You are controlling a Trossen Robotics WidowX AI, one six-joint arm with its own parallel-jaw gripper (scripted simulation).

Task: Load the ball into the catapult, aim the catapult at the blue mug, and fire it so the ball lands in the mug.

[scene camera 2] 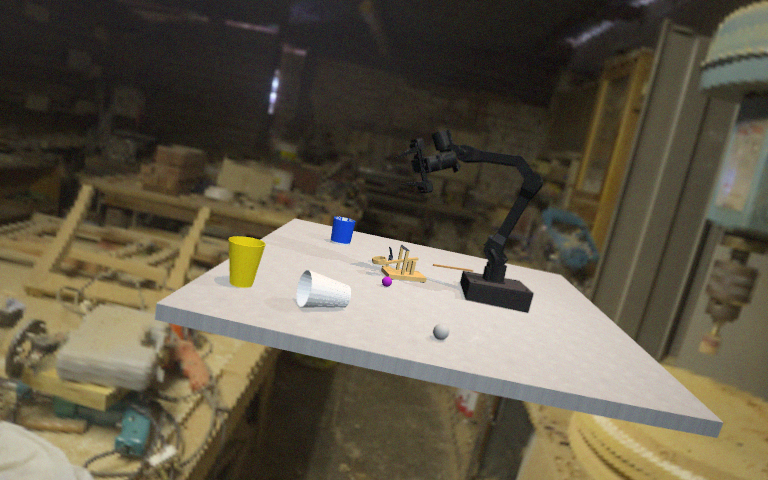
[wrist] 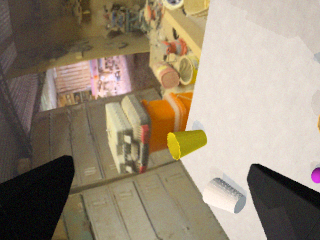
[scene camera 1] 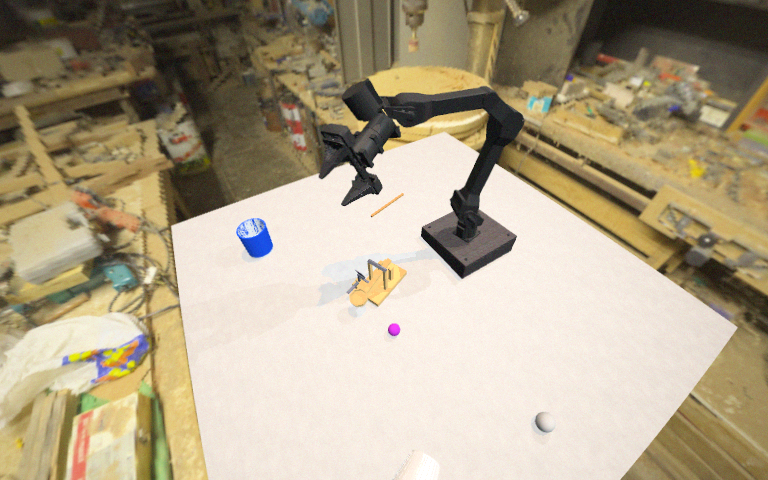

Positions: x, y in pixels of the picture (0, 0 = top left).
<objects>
The gripper shows in scene camera 2, in the wrist view (164, 171) and in scene camera 1. A yellow cup shows in scene camera 2 and in the wrist view; in scene camera 1 it is out of frame. The same spot on the gripper: (scene camera 2: 413, 147) is (scene camera 1: 341, 150). One and the same spot on the yellow cup: (wrist: 180, 143) is (scene camera 2: 261, 243).
</objects>
